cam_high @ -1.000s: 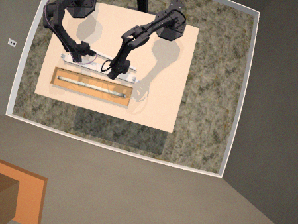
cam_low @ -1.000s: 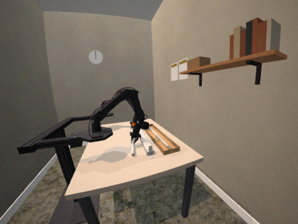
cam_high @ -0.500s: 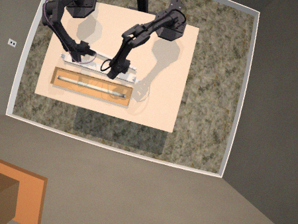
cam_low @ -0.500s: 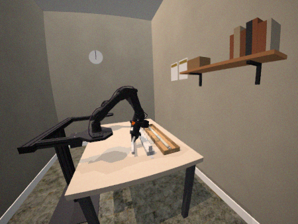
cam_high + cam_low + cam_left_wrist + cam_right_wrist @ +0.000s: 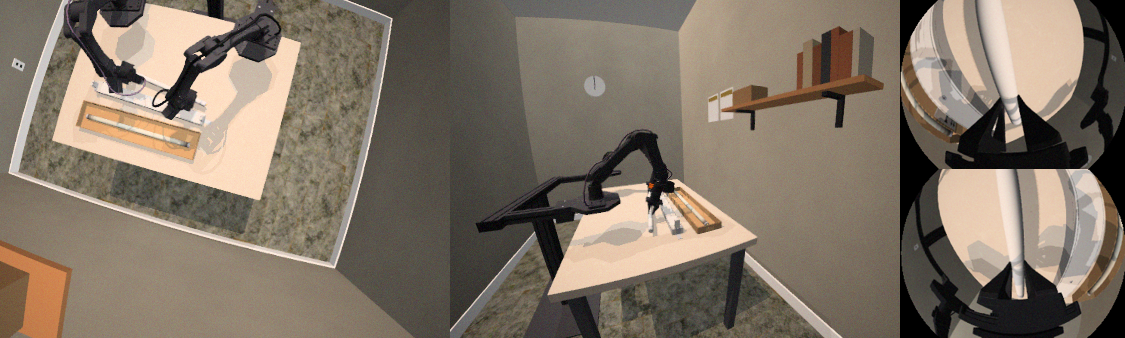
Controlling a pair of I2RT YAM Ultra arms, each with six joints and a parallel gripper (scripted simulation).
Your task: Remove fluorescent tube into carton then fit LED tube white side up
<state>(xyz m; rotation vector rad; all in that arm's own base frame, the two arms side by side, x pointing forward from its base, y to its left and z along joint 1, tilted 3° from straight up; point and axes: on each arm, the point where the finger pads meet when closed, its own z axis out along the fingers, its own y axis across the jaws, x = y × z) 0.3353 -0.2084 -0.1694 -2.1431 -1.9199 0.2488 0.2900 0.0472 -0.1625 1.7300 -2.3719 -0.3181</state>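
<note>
The LED tube is 120 mm to the left of my right hand, 10 mm below it and 10 mm ahead of it. Also, from my right hand: carton (270 mm ahead, 100 mm to the left, 30 mm below); then light fixture (120 mm ahead, 110 mm to the left, 10 mm above); then old fluorescent tube (280 mm ahead, 100 mm to the left, 30 mm below).
</note>
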